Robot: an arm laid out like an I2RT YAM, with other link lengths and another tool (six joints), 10 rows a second.
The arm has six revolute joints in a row. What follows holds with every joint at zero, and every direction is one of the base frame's. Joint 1 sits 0.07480 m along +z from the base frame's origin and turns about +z. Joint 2 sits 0.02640 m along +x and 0.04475 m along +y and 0.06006 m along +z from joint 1 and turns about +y. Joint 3 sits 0.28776 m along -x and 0.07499 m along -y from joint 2 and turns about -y. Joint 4 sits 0.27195 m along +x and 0.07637 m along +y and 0.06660 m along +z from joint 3 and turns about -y. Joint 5 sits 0.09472 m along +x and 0.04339 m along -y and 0.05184 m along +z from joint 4 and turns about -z. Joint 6 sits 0.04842 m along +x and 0.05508 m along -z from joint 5 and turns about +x. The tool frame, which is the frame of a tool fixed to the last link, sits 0.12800 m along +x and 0.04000 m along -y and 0.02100 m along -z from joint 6; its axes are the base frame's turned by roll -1.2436, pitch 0.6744 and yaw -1.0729 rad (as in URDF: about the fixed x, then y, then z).
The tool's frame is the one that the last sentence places.
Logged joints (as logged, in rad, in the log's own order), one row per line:
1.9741 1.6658 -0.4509 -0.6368 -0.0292 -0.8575
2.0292 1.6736 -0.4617 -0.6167 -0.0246 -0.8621
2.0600 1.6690 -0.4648 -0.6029 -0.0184 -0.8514
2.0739 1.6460 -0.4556 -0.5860 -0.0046 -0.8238
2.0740 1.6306 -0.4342 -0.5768 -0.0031 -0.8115
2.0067 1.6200 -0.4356 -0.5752 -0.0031 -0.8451
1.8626 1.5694 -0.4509 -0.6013 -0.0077 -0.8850
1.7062 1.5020 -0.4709 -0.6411 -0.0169 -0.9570
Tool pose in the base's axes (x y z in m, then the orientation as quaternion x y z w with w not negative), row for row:
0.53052 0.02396 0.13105 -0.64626 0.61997 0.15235 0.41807
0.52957 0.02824 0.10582 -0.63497 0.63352 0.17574 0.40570
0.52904 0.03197 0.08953 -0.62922 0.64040 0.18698 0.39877
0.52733 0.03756 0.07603 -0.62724 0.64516 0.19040 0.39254
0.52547 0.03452 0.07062 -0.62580 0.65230 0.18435 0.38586
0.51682 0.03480 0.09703 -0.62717 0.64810 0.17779 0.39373
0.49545 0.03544 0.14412 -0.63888 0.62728 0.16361 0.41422
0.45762 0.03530 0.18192 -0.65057 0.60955 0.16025 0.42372
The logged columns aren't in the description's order. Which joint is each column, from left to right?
Columns, left to right: joint 2, joint 3, joint 5, joint 6, joint 1, joint 4.
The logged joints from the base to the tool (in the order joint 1, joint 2, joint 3, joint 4, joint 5, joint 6), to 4 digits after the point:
-0.0292 1.9741 1.6658 -0.8575 -0.4509 -0.6368
-0.0246 2.0292 1.6736 -0.8621 -0.4617 -0.6167
-0.0184 2.0600 1.6690 -0.8514 -0.4648 -0.6029
-0.0046 2.0739 1.6460 -0.8238 -0.4556 -0.5860
-0.0031 2.0740 1.6306 -0.8115 -0.4342 -0.5768
-0.0031 2.0067 1.6200 -0.8451 -0.4356 -0.5752
-0.0077 1.8626 1.5694 -0.8850 -0.4509 -0.6013
-0.0169 1.7062 1.5020 -0.9570 -0.4709 -0.6411

